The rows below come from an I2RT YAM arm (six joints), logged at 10 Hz.
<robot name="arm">
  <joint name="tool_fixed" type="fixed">
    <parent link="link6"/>
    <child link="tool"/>
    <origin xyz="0 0 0" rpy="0 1.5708 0"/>
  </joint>
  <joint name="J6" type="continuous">
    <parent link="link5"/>
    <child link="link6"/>
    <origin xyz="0.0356 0 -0.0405" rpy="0 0 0"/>
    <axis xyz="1 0 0"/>
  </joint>
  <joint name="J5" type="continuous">
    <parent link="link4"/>
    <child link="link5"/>
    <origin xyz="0.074 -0.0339 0.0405" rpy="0 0 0"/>
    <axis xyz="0 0 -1"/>
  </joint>
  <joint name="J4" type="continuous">
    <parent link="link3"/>
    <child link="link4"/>
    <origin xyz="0.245 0.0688 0.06" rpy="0 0 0"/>
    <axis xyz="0 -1 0"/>
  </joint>
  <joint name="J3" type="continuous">
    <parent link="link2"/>
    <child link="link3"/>
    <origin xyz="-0.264 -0.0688 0" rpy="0 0 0"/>
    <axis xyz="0 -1 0"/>
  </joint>
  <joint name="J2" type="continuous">
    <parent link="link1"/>
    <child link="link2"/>
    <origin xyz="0.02 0.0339 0.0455" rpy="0 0 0"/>
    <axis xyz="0 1 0"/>
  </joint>
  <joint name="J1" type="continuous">
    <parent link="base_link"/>
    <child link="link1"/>
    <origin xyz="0 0 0.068" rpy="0 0 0"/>
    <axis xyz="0 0 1"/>
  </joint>
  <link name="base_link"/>
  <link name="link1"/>
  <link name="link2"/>
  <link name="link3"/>
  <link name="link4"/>
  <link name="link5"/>
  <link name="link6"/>
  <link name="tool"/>
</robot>
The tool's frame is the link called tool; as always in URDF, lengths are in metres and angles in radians. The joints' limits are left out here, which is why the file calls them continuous.
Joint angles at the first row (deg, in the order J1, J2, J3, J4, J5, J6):
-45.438 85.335 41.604 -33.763 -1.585 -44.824
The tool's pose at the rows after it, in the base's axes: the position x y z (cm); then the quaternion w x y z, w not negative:
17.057 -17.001 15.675 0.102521 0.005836 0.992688 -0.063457
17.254 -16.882 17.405 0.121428 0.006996 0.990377 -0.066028
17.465 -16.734 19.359 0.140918 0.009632 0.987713 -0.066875
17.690 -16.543 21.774 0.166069 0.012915 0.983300 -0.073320
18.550 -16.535 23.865 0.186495 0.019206 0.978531 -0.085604
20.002 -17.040 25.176 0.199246 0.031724 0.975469 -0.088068
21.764 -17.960 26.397 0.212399 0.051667 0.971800 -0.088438
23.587 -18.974 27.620 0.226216 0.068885 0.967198 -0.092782
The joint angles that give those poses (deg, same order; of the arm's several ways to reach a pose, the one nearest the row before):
-45.372 83.360 43.123 -36.269 -3.152 -44.325
-45.016 80.988 45.207 -38.921 -4.348 -43.623
-44.607 78.793 47.909 -42.056 -5.658 -42.640
-44.085 76.362 51.297 -45.122 -6.849 -41.383
-42.671 75.903 55.297 -46.627 -6.702 -39.071
-41.316 78.251 59.813 -47.216 -6.570 -36.172
-40.352 81.841 65.255 -47.568 -6.526 -32.766
-39.542 85.584 70.997 -47.740 -6.201 -29.866

